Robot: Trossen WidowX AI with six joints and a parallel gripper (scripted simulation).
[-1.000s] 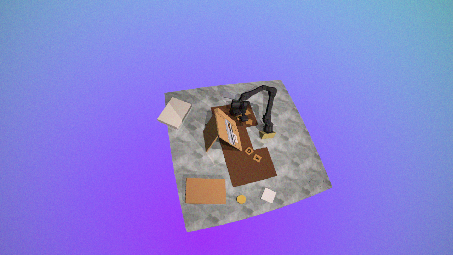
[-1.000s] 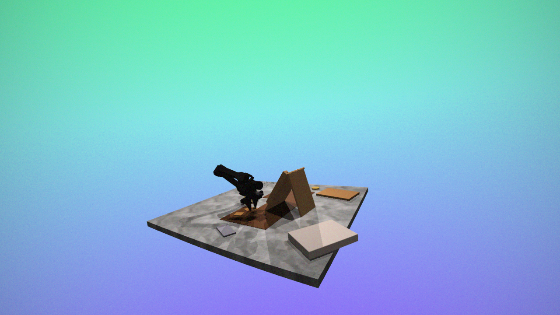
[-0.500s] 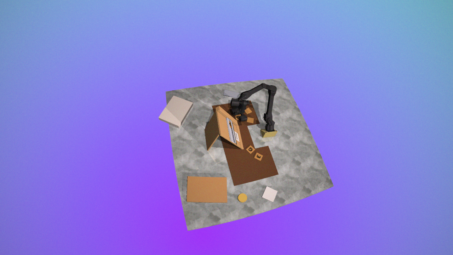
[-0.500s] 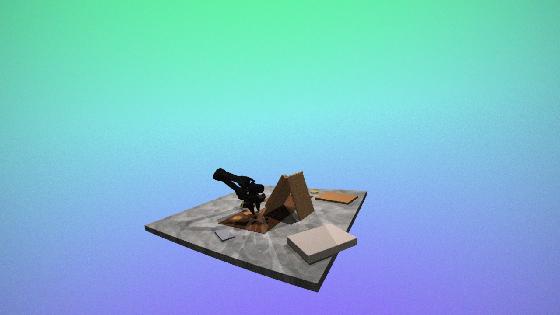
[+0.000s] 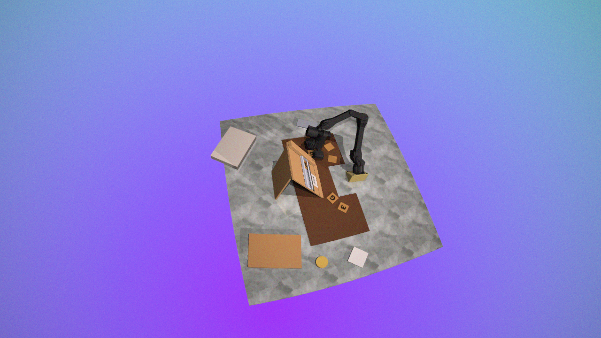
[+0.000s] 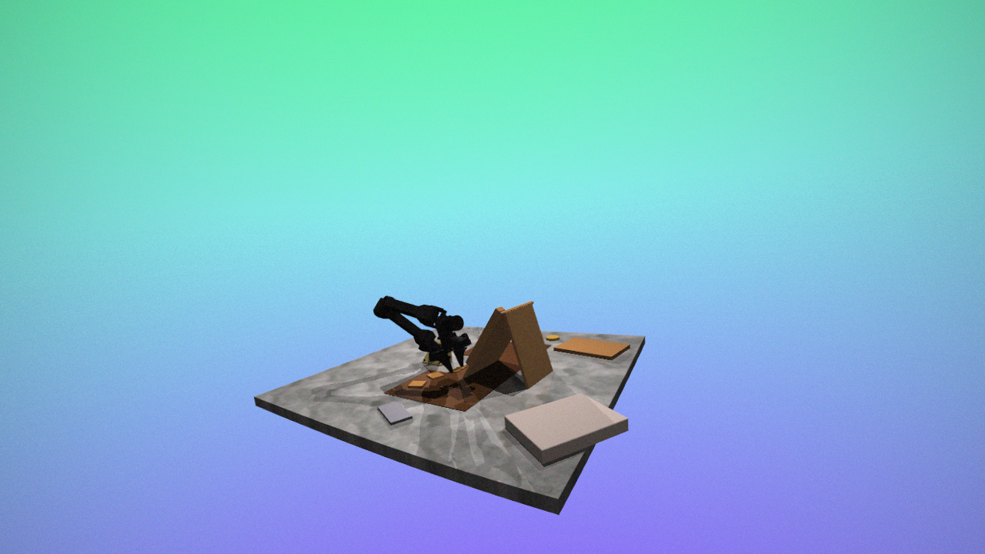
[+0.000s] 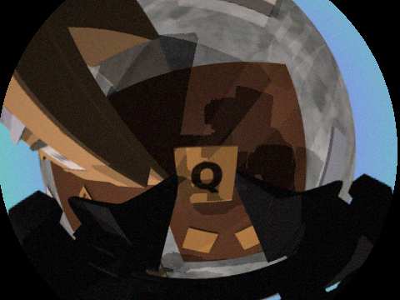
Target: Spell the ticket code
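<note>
Right now my gripper tip is 21 cm to the right of the white ticket, 4 cm short of it and 2 cm below it. The rest, counted from my gripper tip: pale box: 51 cm ahead, 16 cm to the right, 4 cm below; then grey card: 30 cm to the right, 5 cm below, 4 cm behind; then brown mat: 19 cm to the left, 7 cm behind, 6 cm below.
</note>
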